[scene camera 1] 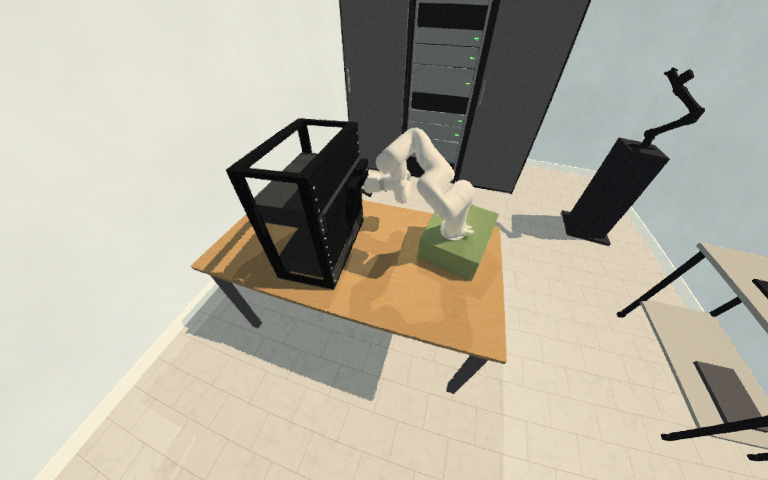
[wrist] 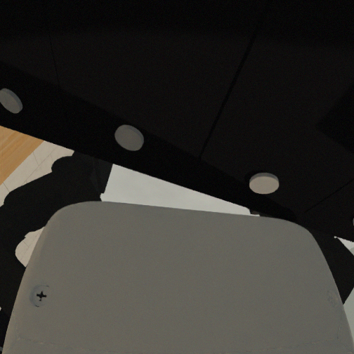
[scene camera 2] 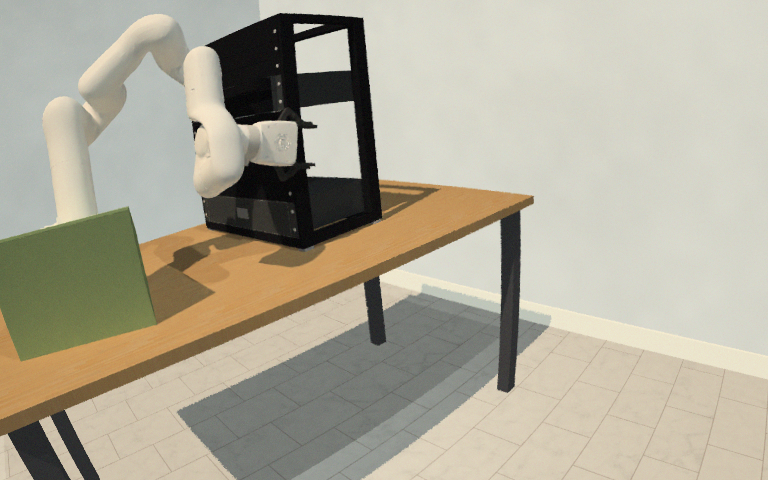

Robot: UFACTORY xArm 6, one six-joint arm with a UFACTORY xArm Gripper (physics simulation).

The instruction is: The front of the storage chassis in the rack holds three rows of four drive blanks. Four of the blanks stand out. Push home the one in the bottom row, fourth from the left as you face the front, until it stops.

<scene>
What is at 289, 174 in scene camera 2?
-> My gripper.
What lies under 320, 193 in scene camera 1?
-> A black rack.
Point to a black rack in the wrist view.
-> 245, 108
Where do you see a black rack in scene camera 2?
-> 259, 73
</scene>
